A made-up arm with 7 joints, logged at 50 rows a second.
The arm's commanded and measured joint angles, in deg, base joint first. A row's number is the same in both.
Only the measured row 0 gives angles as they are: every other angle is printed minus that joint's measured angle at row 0.
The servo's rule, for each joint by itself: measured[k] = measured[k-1] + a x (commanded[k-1-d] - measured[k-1]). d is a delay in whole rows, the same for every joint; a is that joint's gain. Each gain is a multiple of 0.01, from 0.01 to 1. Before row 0 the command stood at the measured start. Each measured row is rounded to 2 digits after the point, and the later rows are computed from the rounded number. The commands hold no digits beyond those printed.
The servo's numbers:
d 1
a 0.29 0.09 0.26 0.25 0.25 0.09 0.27
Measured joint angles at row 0:
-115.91 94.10 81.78 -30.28 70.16 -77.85 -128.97
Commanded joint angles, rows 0 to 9:
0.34 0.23 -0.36 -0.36 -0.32 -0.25 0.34
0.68 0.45 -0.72 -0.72 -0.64 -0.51 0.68
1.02 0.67 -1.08 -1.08 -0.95 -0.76 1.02
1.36 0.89 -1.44 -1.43 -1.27 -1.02 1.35
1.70 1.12 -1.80 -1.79 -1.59 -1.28 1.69
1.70 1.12 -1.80 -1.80 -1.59 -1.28 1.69
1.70 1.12 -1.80 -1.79 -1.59 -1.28 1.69
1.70 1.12 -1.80 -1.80 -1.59 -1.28 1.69
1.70 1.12 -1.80 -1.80 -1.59 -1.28 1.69
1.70 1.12 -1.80 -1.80 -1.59 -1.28 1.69
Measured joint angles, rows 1 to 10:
0.00 0.00 0.00 0.00 0.00 0.00 0.00
0.10 0.02 -0.09 -0.09 -0.08 -0.02 0.09
0.27 0.06 -0.25 -0.25 -0.22 -0.06 0.25
0.49 0.11 -0.47 -0.46 -0.40 -0.12 0.46
0.74 0.18 -0.72 -0.70 -0.62 -0.20 0.70
1.02 0.26 -1.00 -0.97 -0.86 -0.30 0.97
1.22 0.34 -1.21 -1.18 -1.04 -0.39 1.16
1.36 0.41 -1.36 -1.33 -1.18 -0.47 1.30
1.46 0.47 -1.47 -1.45 -1.28 -0.54 1.41
1.53 0.53 -1.56 -1.54 -1.36 -0.61 1.49

